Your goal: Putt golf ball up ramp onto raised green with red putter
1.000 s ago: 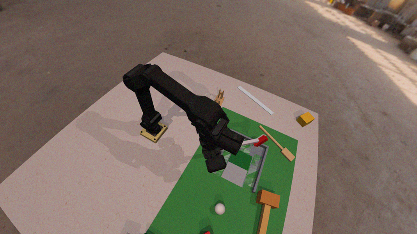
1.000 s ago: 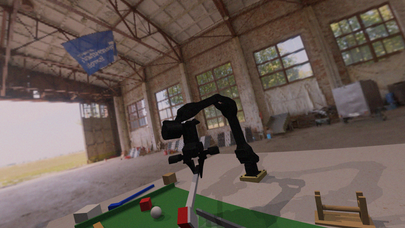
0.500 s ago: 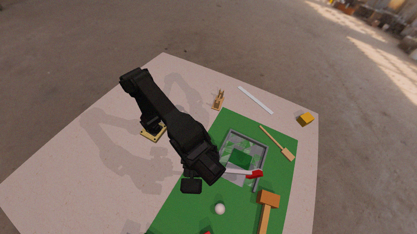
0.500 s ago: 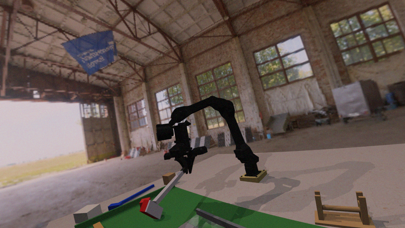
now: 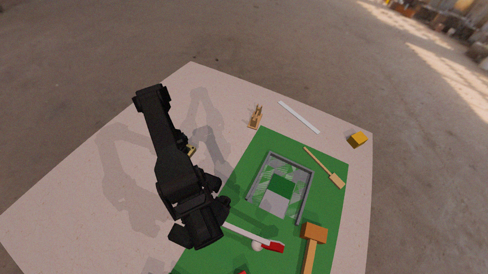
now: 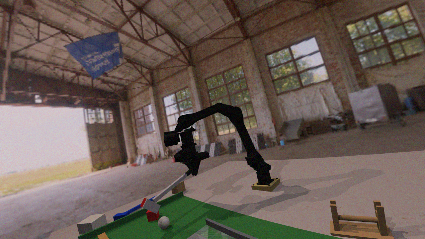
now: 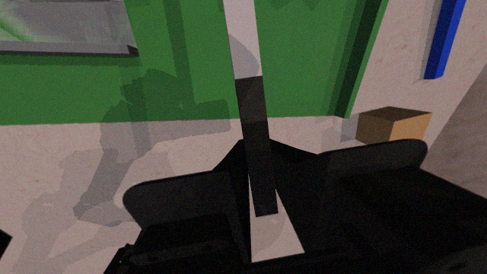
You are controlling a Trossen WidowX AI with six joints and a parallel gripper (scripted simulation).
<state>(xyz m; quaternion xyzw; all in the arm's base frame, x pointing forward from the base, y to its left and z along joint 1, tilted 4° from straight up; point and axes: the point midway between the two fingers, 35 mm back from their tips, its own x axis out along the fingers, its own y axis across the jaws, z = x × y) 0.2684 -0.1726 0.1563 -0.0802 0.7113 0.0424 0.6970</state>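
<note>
Right now my gripper tip is 120 mm short of the red putter and 20 mm to the right of it. Round my gripper tip: white golf ball 190 mm ahead, 30 mm to the left, 110 mm below; red cube 200 mm ahead, 80 mm to the right, 120 mm below; tan block 20 mm behind, 280 mm to the right, 110 mm below.
</note>
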